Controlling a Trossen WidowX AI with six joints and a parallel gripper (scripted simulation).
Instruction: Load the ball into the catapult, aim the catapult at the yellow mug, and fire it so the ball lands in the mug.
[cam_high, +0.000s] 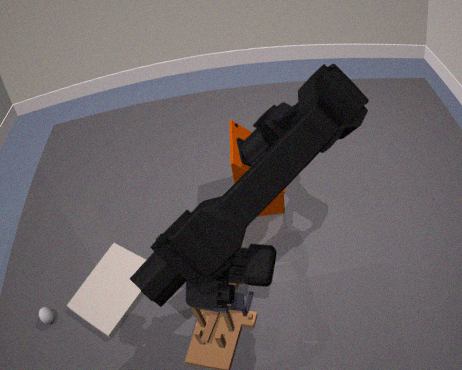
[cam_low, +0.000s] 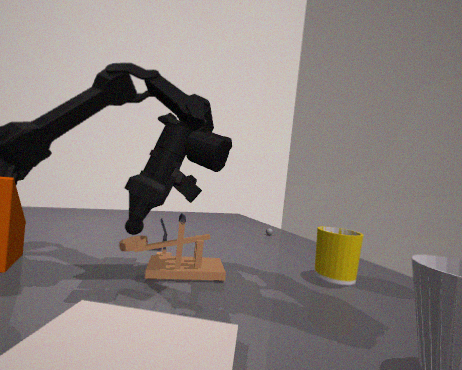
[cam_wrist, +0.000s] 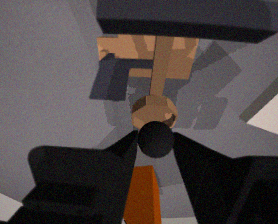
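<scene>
My gripper tip is now 1 cm below the black ball. The rest, counted from my gripper tip: wooden catapult (7 cm ahead, 3 cm below); then flat white sheet (24 cm to the right, 7 cm below, 4 cm behind); then white ball (40 cm to the right, 6 cm below, 2 cm ahead).
</scene>
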